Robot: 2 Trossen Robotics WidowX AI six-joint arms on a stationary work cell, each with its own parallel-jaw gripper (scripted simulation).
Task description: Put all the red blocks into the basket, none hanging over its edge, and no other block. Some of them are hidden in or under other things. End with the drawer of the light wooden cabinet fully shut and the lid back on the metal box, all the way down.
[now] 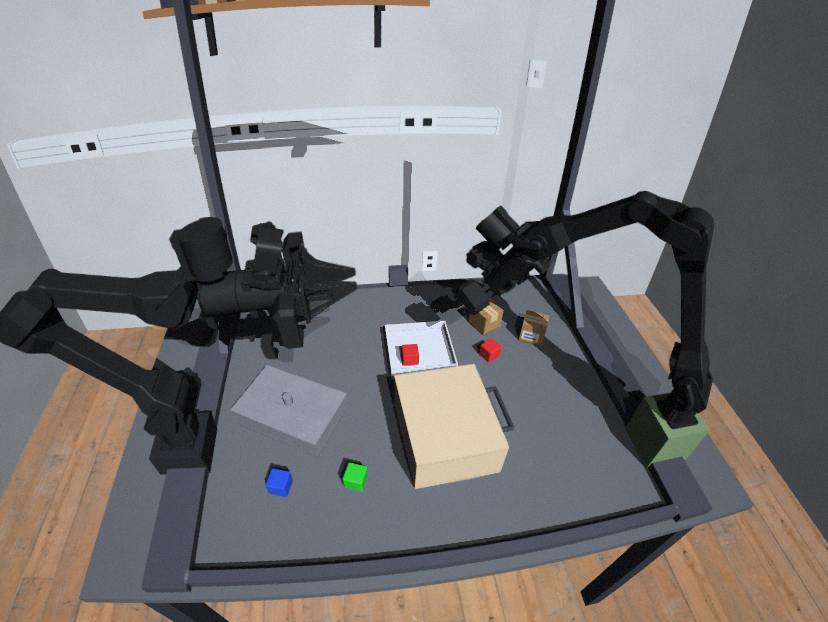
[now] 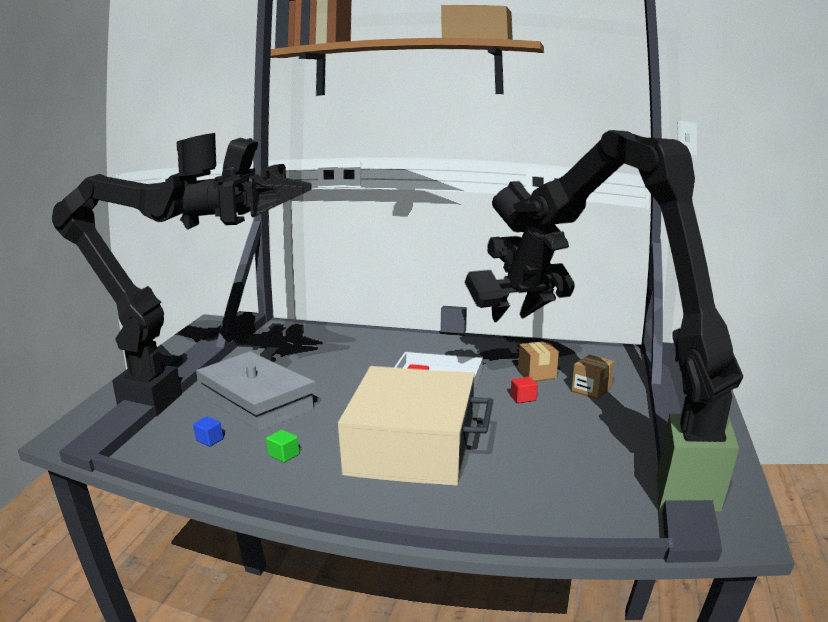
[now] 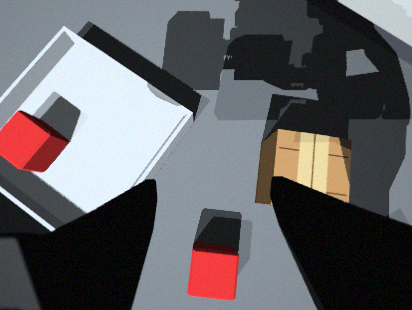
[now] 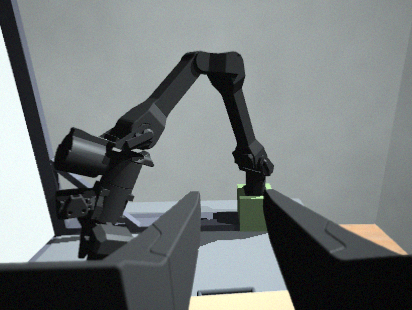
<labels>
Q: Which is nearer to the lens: the light wooden cabinet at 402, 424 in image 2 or the cardboard box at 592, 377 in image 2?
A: The light wooden cabinet.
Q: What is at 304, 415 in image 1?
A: A grey lid.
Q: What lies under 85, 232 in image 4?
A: My left gripper.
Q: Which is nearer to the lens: the light wooden cabinet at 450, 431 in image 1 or the cardboard box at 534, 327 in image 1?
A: The light wooden cabinet.
</labels>
